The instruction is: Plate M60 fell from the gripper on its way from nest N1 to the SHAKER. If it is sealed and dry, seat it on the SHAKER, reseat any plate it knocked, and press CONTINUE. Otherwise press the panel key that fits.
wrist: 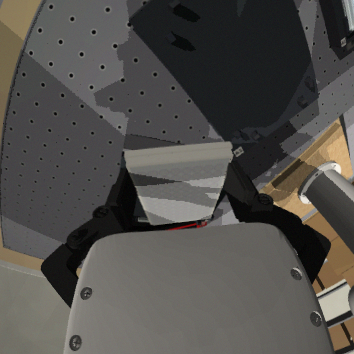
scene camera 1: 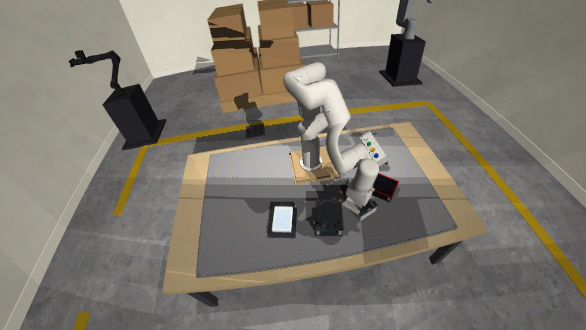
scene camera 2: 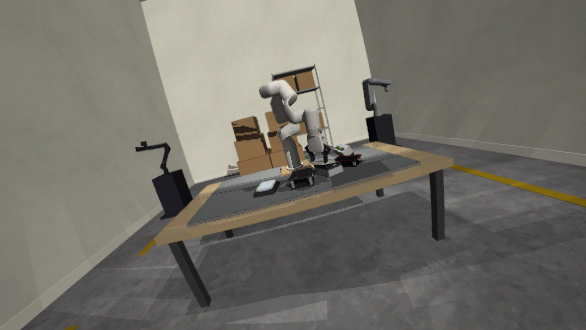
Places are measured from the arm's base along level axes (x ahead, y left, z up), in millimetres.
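Where they show: gripper, between the fingertips: [wrist: 179, 177] [scene camera 1: 353, 204] [scene camera 2: 319, 161]; arm's base, origin of its link: [wrist: 318, 182] [scene camera 1: 311, 162] [scene camera 2: 295, 166].
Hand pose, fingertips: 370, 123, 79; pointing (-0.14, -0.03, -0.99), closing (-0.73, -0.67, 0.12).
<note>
Each offset is from my fingertips to the top centre of the thing, as dx, dy, dz. "pt": to the spot under its first point. Level surfaces: height alone.
My gripper [scene camera 1: 359, 202] [scene camera 2: 320, 159] [wrist: 179, 177] is shut on a pale grey plate @(-25, +26, +9) [wrist: 180, 192], gripped by its two sides. The plate is low over the SHAKER, a grey box @(pt +35, +51, -41) [scene camera 1: 365, 213] [scene camera 2: 334, 171] with a dark top. Whether the plate touches the SHAKER cannot be told; it hides most of the top in the wrist view. The plate's label and seal cannot be read. A black nest @(+6, -114, -24) [scene camera 1: 327, 217] [scene camera 2: 302, 175] [wrist: 235, 65] stands beside the SHAKER with no plate on it. A pale plate @(-27, -323, -54) [scene camera 1: 283, 219] [scene camera 2: 266, 186] lies flat in another black nest @(pt +14, -374, -54) [scene camera 1: 271, 227]. The key panel @(-371, +251, -7) [scene camera 1: 382, 156] has green, yellow and blue keys.
A red-rimmed black tray @(-123, +192, -45) [scene camera 1: 386, 186] [scene camera 2: 348, 159] stands right behind the SHAKER, close to the gripper; its red edge shows in the wrist view. The arm's base [scene camera 1: 311, 161] rises from a wooden pad [scene camera 1: 300, 175]. The perforated dark mat @(dz -91) [scene camera 1: 235, 245] covers the table's middle.
</note>
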